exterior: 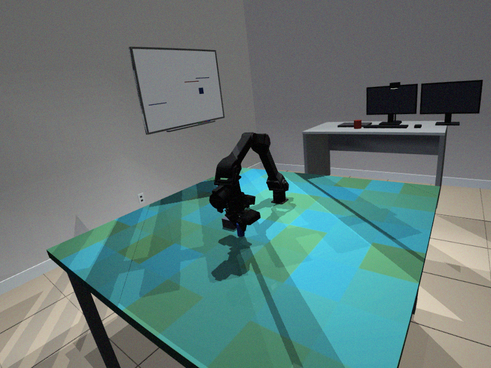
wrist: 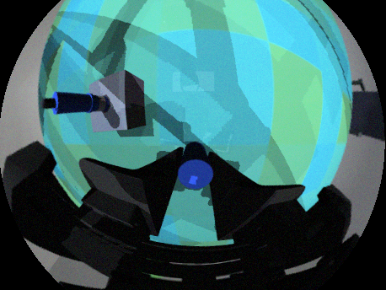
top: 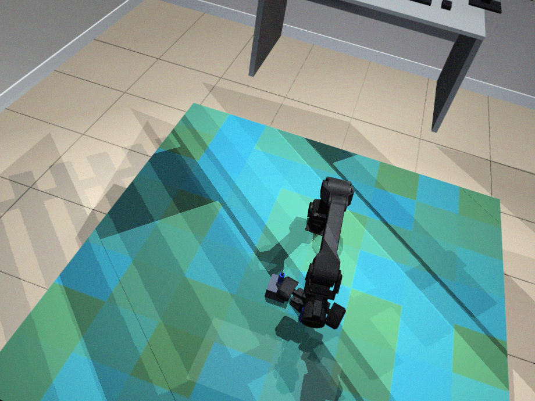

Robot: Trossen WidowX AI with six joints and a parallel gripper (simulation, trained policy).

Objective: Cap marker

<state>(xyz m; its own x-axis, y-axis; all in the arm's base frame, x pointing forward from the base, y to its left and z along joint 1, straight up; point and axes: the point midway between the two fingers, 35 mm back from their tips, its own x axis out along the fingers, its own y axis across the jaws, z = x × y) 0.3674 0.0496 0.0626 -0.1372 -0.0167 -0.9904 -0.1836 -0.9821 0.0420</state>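
Now: gripper tip 6 cm past the grey holder block, 10 cm to the left of it and 1 cm above it. Also, from my gripper tip: blue cap: 1 cm ahead, 1 cm above.
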